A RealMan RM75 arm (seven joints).
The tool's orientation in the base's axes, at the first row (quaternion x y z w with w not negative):
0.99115, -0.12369, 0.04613, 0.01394
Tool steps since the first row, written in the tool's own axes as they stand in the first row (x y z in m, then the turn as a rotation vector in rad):
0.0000, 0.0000, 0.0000, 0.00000, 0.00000, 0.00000
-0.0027, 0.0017, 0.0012, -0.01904, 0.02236, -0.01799
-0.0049, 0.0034, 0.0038, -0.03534, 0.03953, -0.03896
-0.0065, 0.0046, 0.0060, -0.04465, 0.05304, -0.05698
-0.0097, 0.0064, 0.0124, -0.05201, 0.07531, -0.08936
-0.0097, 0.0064, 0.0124, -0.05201, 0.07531, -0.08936
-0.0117, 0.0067, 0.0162, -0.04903, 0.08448, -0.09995
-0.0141, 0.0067, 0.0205, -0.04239, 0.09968, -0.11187
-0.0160, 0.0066, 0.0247, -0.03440, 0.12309, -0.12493
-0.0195, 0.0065, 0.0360, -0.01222, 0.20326, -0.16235
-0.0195, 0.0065, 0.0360, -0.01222, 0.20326, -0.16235
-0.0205, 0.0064, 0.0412, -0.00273, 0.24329, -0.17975
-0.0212, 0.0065, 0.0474, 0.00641, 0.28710, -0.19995
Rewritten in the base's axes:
0.0000, 0.0000, 0.0000, 0.00000, 0.00000, 0.00000
-0.0029, -0.0010, -0.0014, -0.02547, -0.01632, 0.01646
-0.0052, -0.0022, -0.0042, -0.04728, -0.02816, 0.03607
-0.0069, -0.0031, -0.0065, -0.06118, -0.03828, 0.05334
-0.0098, -0.0043, -0.0132, -0.07662, -0.05680, 0.08523
-0.0098, -0.0043, -0.0132, -0.07662, -0.05680, 0.08523
-0.0115, -0.0043, -0.0171, -0.07694, -0.06600, 0.09620
-0.0135, -0.0039, -0.0216, -0.07533, -0.08188, 0.10894
-0.0149, -0.0035, -0.0260, -0.07453, -0.10601, 0.12308
-0.0173, -0.0029, -0.0376, -0.07618, -0.18764, 0.16373
-0.0173, -0.0029, -0.0376, -0.07618, -0.18764, 0.16373
-0.0177, -0.0028, -0.0429, -0.07842, -0.22807, 0.18260
-0.0179, -0.0030, -0.0491, -0.08217, -0.27196, 0.20429

